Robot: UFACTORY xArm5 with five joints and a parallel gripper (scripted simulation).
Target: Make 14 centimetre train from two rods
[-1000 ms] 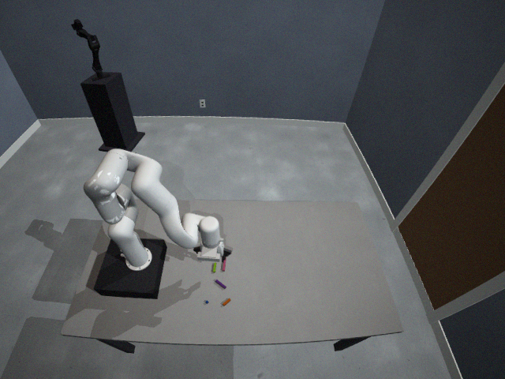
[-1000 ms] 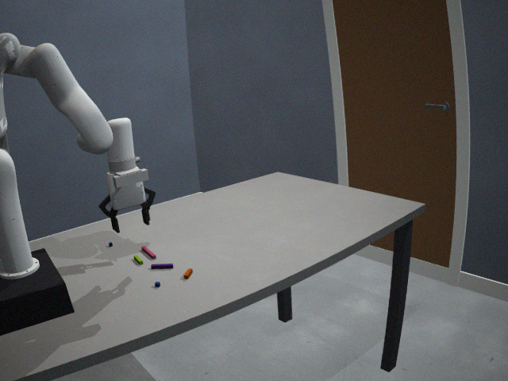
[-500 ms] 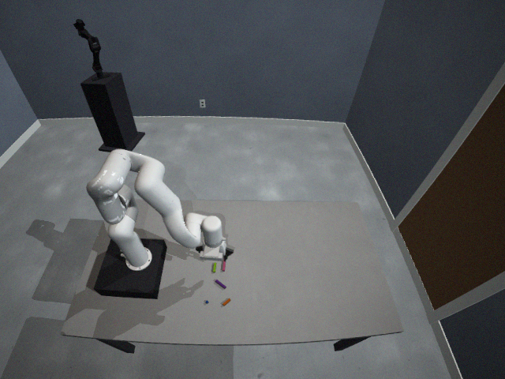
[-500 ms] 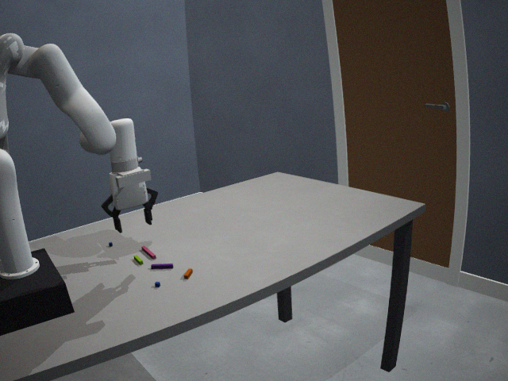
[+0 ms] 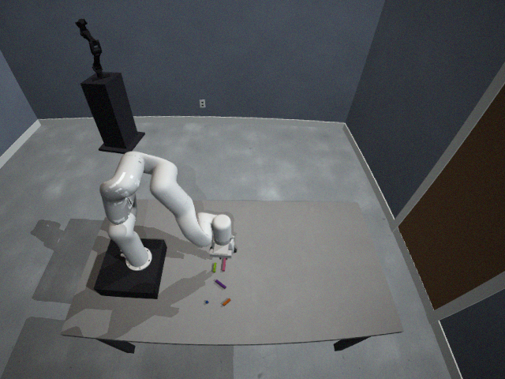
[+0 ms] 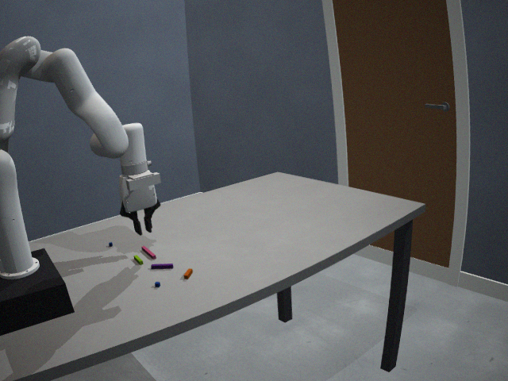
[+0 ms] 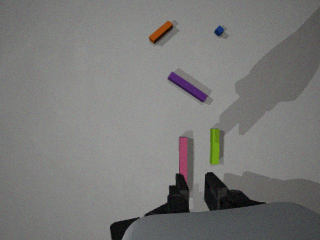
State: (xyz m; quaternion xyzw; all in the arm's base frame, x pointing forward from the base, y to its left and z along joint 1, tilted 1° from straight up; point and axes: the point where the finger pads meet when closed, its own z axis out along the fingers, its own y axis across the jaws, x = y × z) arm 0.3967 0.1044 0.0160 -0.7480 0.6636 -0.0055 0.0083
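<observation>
Now: the pink rod 80 mm below my hand. The rest, counted from my hand: lime rod (40 mm behind, 40 mm to the right, 80 mm below); orange rod (50 mm ahead, 200 mm to the right, 80 mm below); purple rod (10 mm ahead, 110 mm to the right, 80 mm below).
</observation>
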